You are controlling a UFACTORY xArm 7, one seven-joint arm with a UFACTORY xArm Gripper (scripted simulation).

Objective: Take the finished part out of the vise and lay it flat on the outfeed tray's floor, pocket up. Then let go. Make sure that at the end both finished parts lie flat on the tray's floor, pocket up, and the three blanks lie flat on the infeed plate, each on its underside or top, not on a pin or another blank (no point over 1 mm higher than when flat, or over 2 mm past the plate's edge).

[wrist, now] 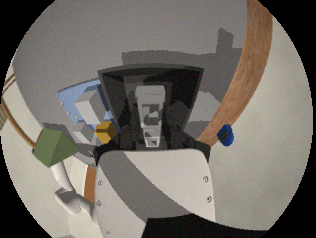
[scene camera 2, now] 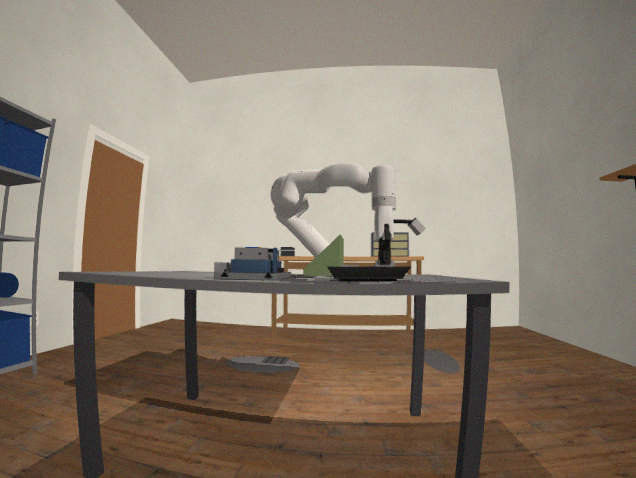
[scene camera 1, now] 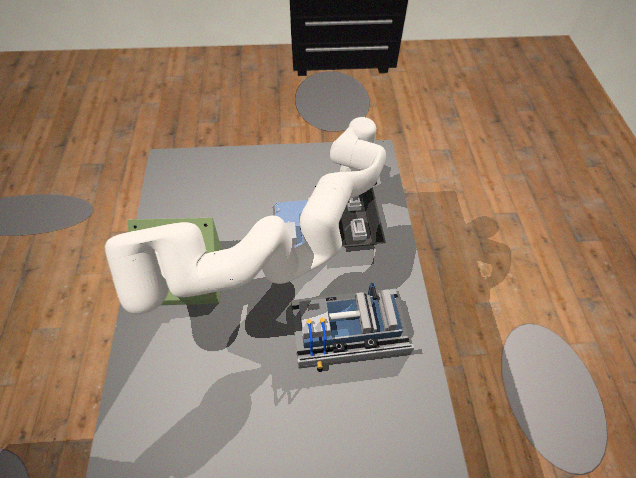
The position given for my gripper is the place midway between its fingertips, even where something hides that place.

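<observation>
There is my gripper [scene camera 2: 384, 264], and the wrist view has it as well, the same gripper [wrist: 150, 109] that I see from the scene camera.
</observation>
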